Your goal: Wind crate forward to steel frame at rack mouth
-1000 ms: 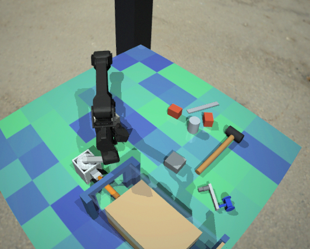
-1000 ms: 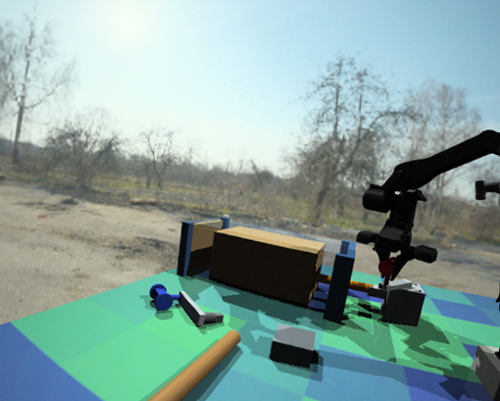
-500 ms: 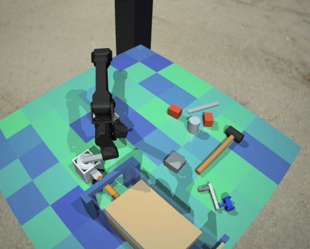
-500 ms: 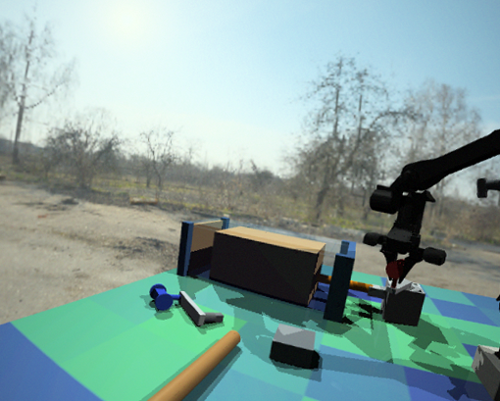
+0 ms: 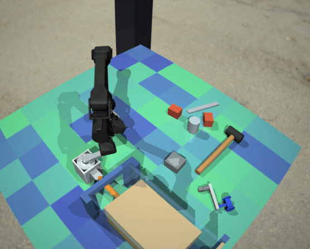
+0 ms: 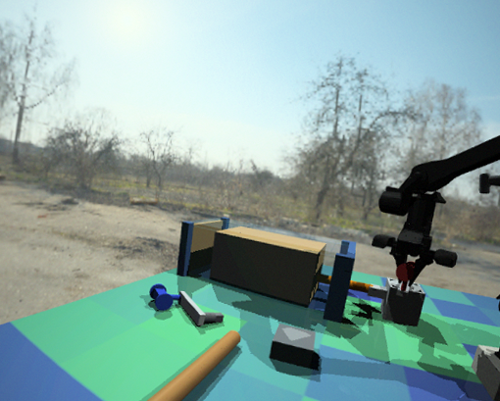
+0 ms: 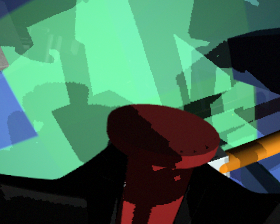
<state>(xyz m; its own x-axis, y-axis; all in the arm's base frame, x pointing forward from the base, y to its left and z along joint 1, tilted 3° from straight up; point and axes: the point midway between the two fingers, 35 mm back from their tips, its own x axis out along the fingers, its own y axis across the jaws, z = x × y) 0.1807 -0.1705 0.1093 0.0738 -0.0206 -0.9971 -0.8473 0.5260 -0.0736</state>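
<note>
My gripper tip is 3 cm to the left of the red-knobbed crank, 1 cm past it and 1 cm above it. Round my gripper tip: grey winch 10 cm to the right, 8 cm below, 5 cm behind; red knob 2 cm above; blue frame 13 cm ahead, 11 cm to the right, 1 cm below.
</note>
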